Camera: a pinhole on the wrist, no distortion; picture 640 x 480 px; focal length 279.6 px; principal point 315.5 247.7 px. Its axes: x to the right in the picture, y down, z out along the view. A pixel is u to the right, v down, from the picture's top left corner.
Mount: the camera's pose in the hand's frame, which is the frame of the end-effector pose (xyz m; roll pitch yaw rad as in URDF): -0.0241 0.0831 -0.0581 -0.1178 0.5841 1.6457
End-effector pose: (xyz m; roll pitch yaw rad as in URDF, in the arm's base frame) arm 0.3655 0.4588 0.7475 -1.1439 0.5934 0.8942
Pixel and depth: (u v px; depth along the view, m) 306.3 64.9 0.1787
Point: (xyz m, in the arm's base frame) 0.2170 0.5519 0.6044
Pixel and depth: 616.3 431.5 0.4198
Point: -0.2594 0.1276 0.4831
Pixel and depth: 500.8 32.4 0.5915
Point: -0.1294 0.7437 0.0690
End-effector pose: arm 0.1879 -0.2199 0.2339 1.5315 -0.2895 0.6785
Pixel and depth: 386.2 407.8 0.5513
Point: -0.0653 -0.7745 0.5541
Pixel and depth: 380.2 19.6 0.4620
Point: 0.4581 -0.3667 0.7743
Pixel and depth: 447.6 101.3 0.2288
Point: 0.2005 -0.3012 0.5510
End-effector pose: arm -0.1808 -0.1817 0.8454 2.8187 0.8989 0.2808
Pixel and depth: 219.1 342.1 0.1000
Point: -0.1967 -0.3018 0.8976
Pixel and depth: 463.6 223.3 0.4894
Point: -0.0718 -0.7794 0.8936
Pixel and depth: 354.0 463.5 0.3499
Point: -0.3638 -0.5636 1.0668
